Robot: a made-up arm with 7 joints. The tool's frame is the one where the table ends. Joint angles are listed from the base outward.
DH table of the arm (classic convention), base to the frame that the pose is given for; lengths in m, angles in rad. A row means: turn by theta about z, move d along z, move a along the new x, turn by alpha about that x. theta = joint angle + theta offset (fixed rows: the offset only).
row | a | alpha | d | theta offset
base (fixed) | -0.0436 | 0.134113 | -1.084 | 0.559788
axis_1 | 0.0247 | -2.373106 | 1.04 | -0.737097
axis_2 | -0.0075 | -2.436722 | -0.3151 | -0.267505
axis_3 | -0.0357 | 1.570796 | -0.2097 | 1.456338
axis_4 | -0.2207 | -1.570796 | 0.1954 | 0
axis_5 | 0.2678 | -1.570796 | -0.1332 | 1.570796
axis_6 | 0.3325 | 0 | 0 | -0.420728
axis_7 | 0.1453 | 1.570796 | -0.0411 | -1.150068
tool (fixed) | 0 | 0 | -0.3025 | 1.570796
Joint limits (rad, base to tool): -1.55..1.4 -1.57..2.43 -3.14..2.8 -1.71..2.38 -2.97..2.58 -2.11..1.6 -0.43..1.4
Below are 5 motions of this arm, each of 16 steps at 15 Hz.
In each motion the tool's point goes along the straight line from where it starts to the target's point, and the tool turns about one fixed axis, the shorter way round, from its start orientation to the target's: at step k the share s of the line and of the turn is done. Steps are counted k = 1, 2, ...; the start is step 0. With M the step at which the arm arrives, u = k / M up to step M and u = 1 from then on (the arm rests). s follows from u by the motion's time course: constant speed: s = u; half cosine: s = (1 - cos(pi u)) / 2; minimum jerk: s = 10 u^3 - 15 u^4 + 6 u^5.
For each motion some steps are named. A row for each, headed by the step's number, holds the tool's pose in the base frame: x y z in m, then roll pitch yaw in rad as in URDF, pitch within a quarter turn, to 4 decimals.
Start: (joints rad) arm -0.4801 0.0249 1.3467 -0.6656 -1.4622 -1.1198 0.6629
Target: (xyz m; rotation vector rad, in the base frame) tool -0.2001 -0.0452 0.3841 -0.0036 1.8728 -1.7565
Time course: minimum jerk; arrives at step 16
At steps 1, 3, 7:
1: -0.3997 -0.1466 0.4628 -2.4254 1.3392 -3.1210
3: -0.3904 -0.1418 0.4591 -2.2948 1.3034 -3.0100
7: -0.3233 -0.1078 0.4327 -1.8608 0.9986 -2.7217

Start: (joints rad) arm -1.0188 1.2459 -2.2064 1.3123 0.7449 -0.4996 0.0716
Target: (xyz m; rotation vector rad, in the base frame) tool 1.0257 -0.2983 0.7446 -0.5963 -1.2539 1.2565
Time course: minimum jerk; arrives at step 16
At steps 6, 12, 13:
6: 0.7944 -0.6077 0.5298 -1.7081 0.0920 0.9354
12: 0.9927 -0.3425 0.7139 -1.2992 -0.2848 1.6415
13: 1.0101 -0.3191 0.7301 -1.2763 -0.3297 1.6987

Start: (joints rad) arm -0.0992 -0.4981 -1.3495 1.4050 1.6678 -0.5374 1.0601
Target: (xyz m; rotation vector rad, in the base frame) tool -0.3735 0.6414 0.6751 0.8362 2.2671 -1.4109
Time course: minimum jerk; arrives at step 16
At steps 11, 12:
11: -0.3719 0.6539 0.4931 -2.1876 0.8727 2.6564
12: -0.3726 0.6486 0.5704 -2.1630 0.7576 2.7097

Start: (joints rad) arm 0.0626 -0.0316 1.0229 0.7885 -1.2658 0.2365 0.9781
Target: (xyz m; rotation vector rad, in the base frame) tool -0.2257 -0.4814 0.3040 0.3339 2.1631 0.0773
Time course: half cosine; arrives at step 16
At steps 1, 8, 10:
1: -0.4787 -0.4238 0.4241 2.9805 1.2016 2.5832
8: -0.3534 -0.4523 0.3646 2.9101 1.0614 2.6303
10: -0.3045 -0.4635 0.3414 2.8836 1.0072 2.6507

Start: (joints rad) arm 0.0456 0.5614 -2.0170 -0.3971 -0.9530 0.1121 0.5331
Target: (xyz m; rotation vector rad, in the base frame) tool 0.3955 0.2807 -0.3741 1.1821 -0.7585 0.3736
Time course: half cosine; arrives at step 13
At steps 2, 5, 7, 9, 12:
2: 0.6648 -0.0383 -0.0237 1.5061 -1.2035 -0.8543
5: 0.5890 0.0515 -0.1224 1.3761 -1.0918 -0.5892
7: 0.5211 0.1319 -0.2107 1.3270 -0.9839 -0.4159
9: 0.4572 0.2076 -0.2938 1.3141 -0.8800 -0.2823
12: 0.3997 0.2758 -0.3687 1.3205 -0.7862 -0.1761

